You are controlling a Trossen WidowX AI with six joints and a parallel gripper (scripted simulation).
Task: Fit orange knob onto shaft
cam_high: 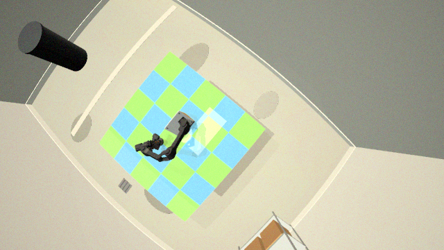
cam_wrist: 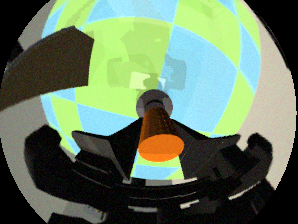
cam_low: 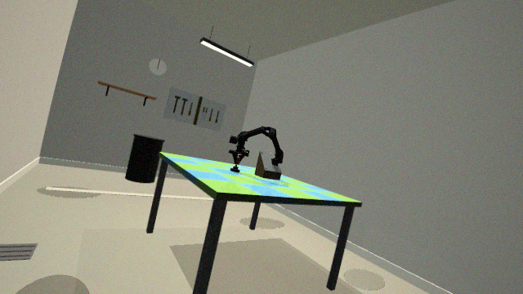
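Now: gripper tip 3 cm below the orange knob. Round my gripper tip: dark pedestal (4 cm below).
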